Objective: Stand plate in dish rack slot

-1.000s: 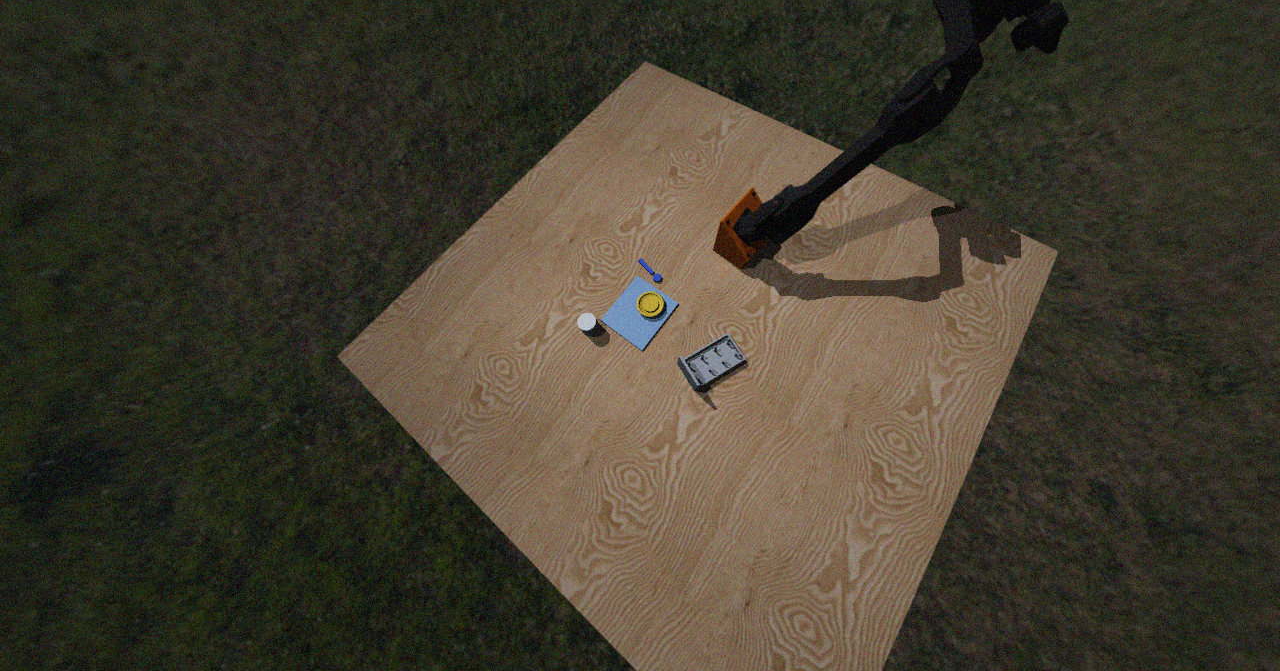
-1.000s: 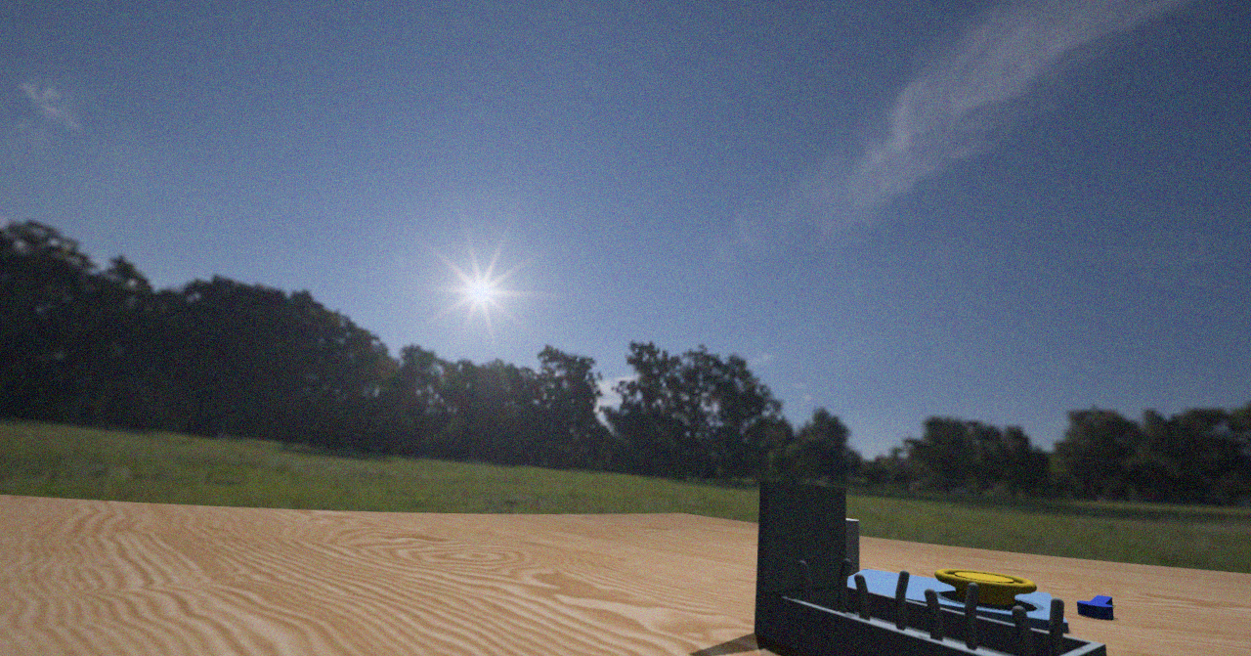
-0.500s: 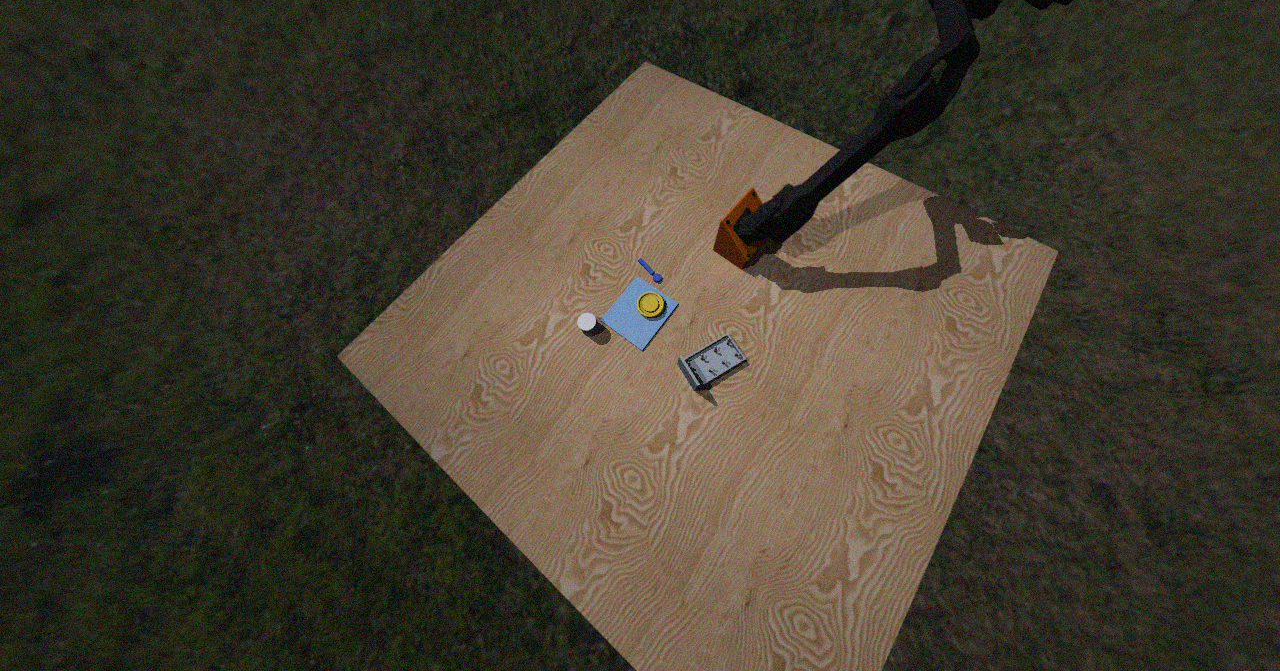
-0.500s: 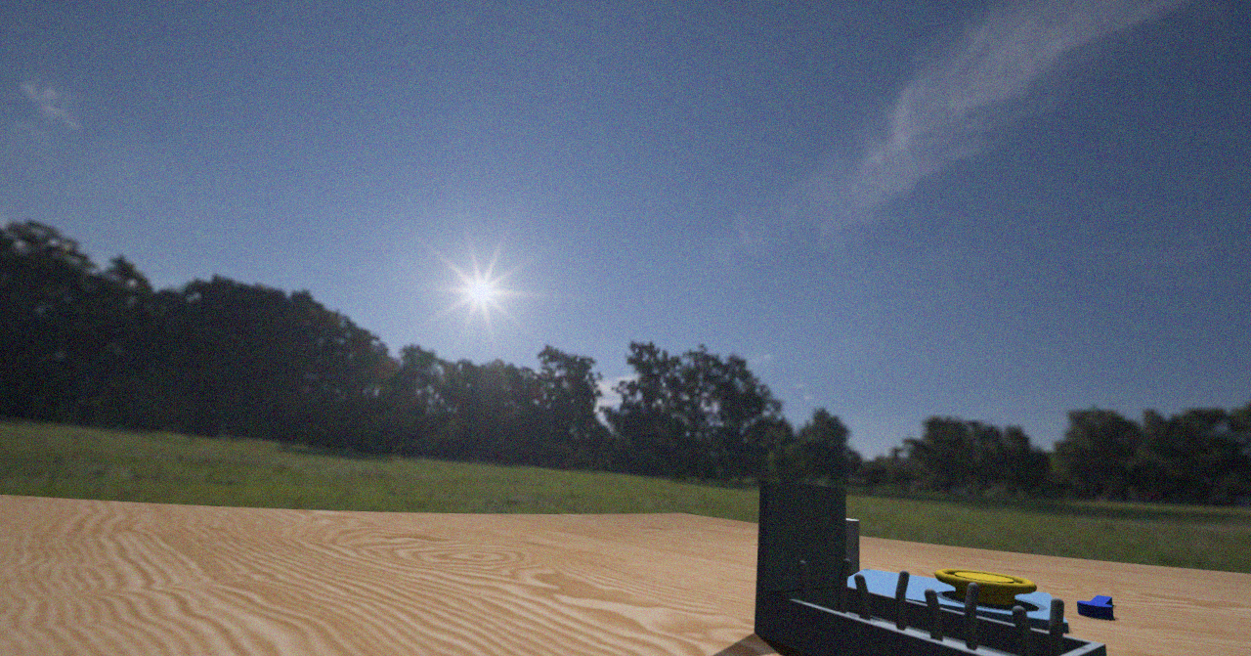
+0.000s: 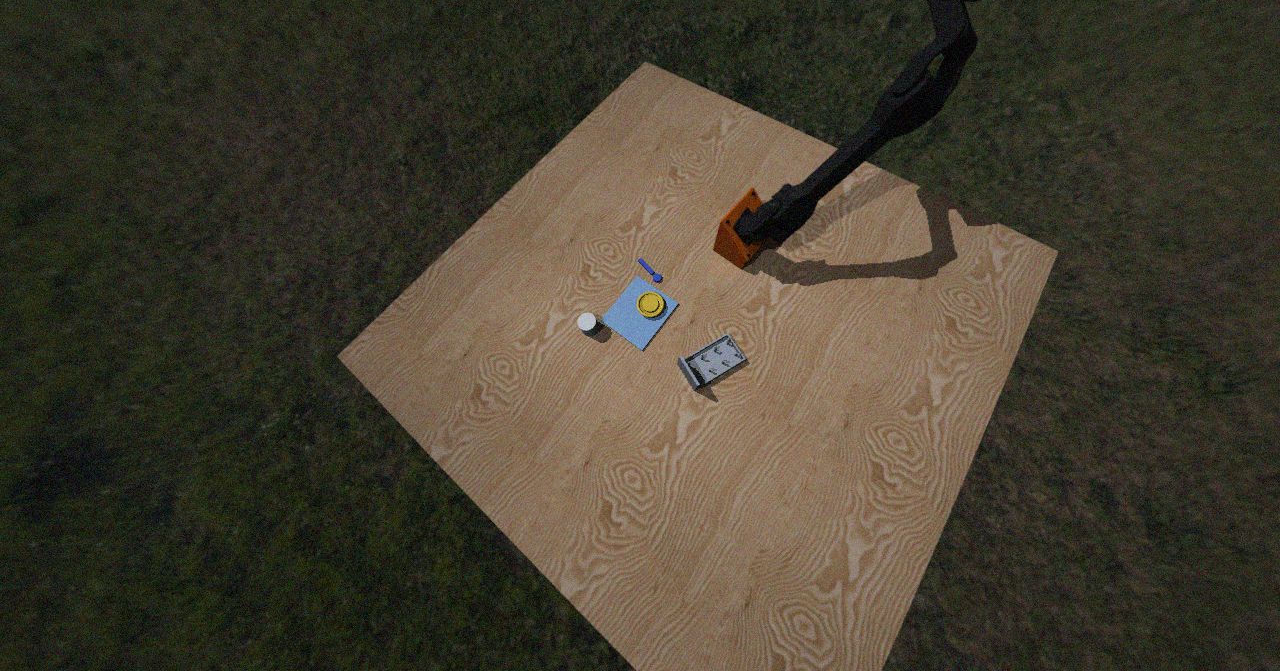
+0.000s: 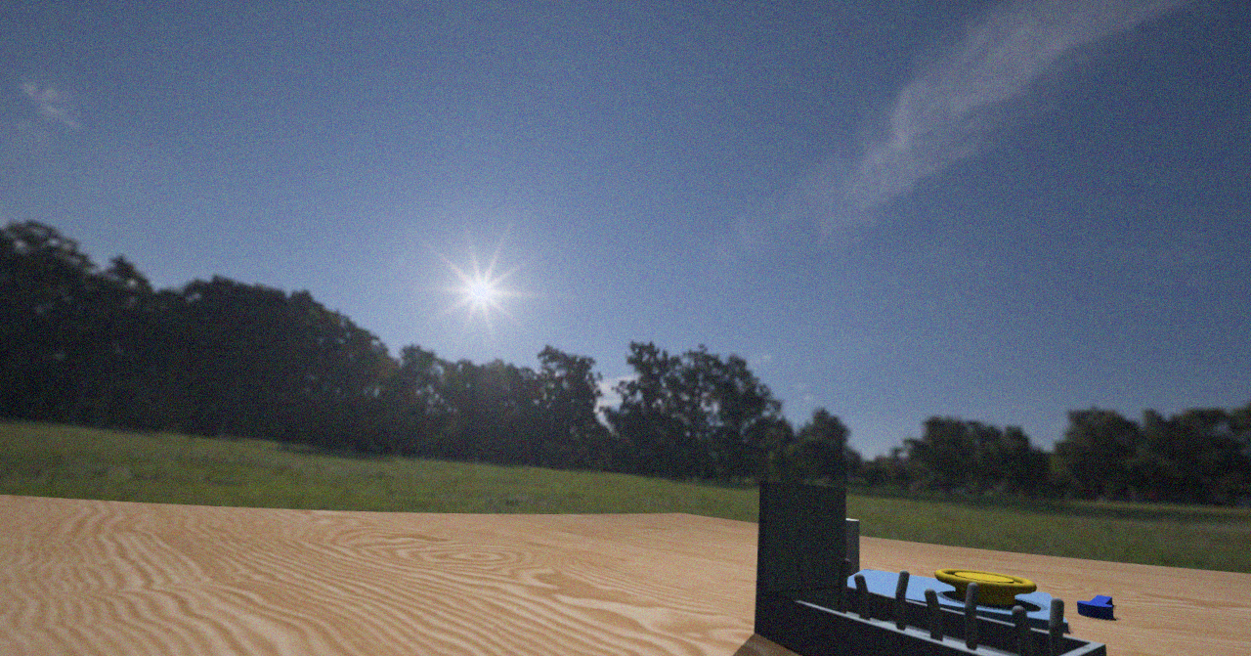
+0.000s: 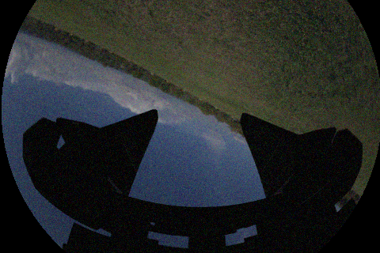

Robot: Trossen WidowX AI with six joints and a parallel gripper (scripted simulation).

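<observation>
The yellow plate is 810 mm ahead of my gripper tip, 400 mm below it and 330 mm to the right of it. Also, from my gripper tip: grey dish rack (840 mm ahead, 400 mm below, 130 mm to the right); light blue mat (830 mm ahead, 420 mm below, 340 mm to the right); blue spoon (730 mm ahead, 420 mm below, 380 mm to the right).
</observation>
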